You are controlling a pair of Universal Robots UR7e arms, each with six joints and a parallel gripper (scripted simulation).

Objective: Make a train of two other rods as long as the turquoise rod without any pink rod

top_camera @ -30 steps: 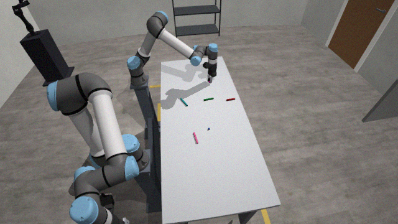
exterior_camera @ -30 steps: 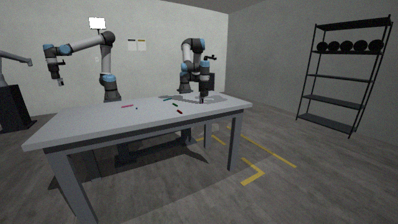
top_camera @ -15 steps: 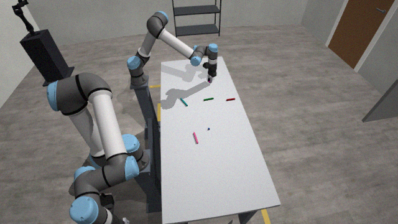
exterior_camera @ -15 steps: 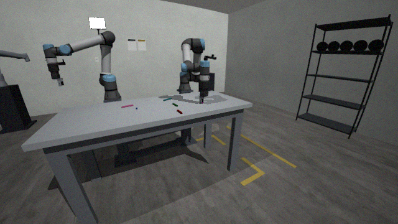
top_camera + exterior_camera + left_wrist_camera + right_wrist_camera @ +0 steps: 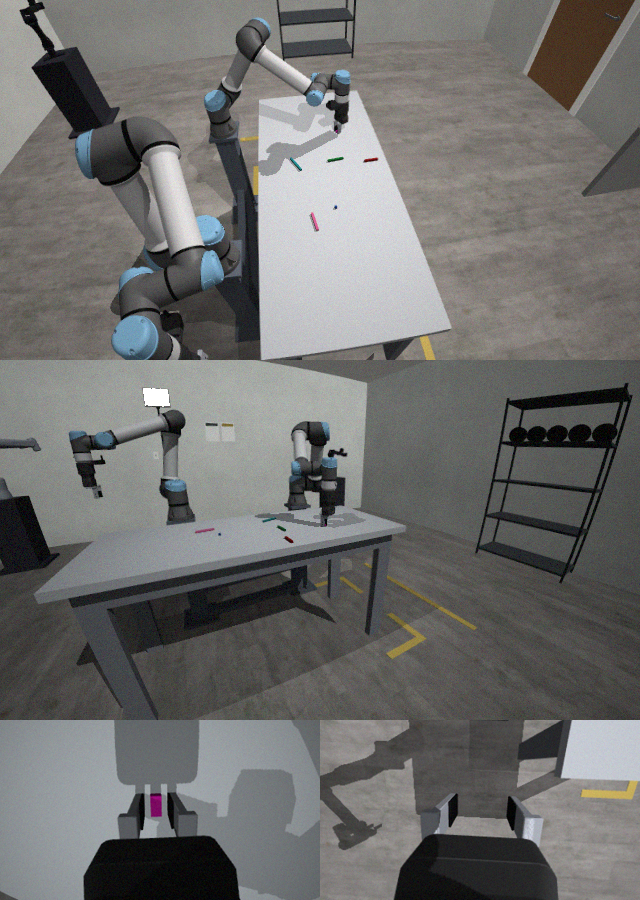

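Now: the magenta rod 20 mm below my left hand. From my left hand the other things lie so: turquoise rod (260 mm behind, 210 mm to the right, 20 mm below); then red rod (260 mm to the right, 110 mm ahead, 20 mm below); then green rod (220 mm to the right, 60 mm behind, 20 mm below).
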